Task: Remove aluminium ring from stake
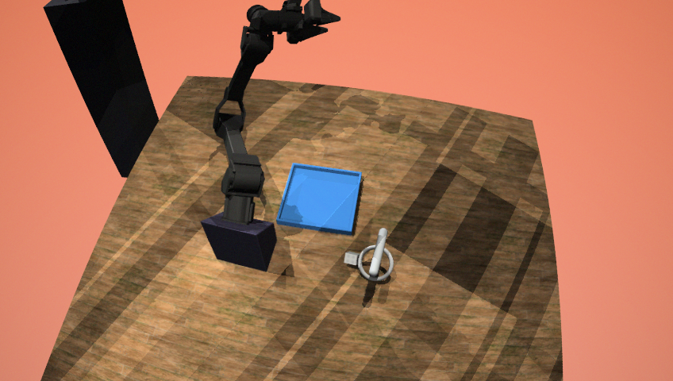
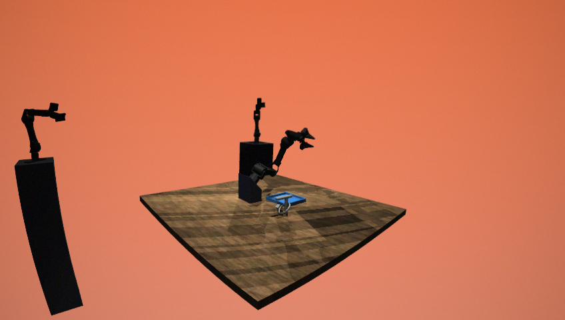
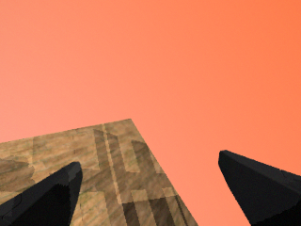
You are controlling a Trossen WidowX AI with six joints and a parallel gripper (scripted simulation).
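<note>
Now: gripper tip 16 cm short of the aluminium ring, 47 cm to the left of it and 34 cm above it. The rest, counted from my gripper tip: blue tray 1 cm ahead, 29 cm to the right, 36 cm below.
</note>
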